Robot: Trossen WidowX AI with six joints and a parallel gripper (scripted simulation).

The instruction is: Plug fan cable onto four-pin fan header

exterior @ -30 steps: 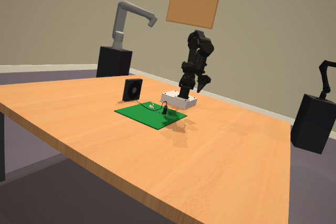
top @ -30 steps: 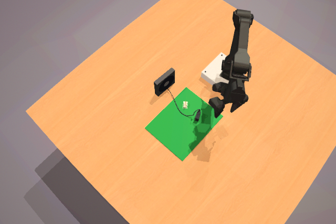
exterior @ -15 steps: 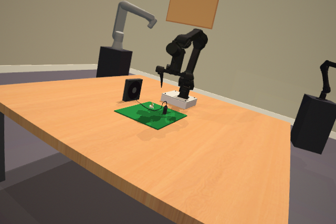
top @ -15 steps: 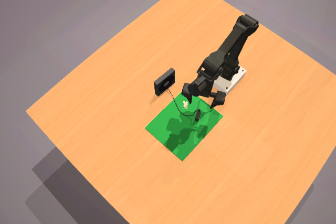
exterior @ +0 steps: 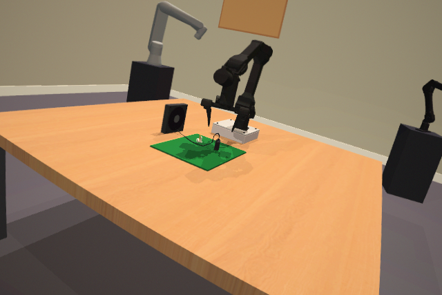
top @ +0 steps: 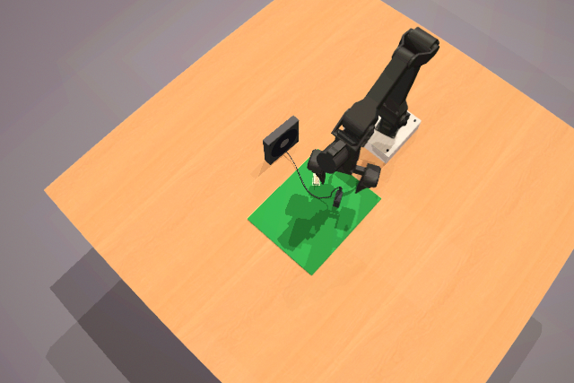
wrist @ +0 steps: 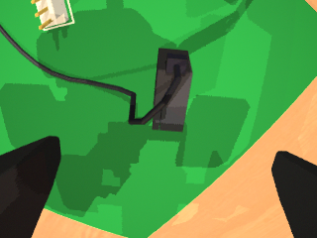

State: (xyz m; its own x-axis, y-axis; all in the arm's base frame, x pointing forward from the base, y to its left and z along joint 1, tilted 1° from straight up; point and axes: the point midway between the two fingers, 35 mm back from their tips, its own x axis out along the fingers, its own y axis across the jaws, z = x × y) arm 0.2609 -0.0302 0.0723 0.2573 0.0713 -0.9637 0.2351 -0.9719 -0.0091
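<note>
The dark plug is 1 cm ahead of my gripper tip and 6 cm below it. Round my gripper tip: black fan 5 cm behind, 21 cm to the right, 2 cm below; green board 6 cm ahead, 4 cm to the right, 9 cm below; white four-pin fan header 2 cm behind, 8 cm to the right, 8 cm below.
</note>
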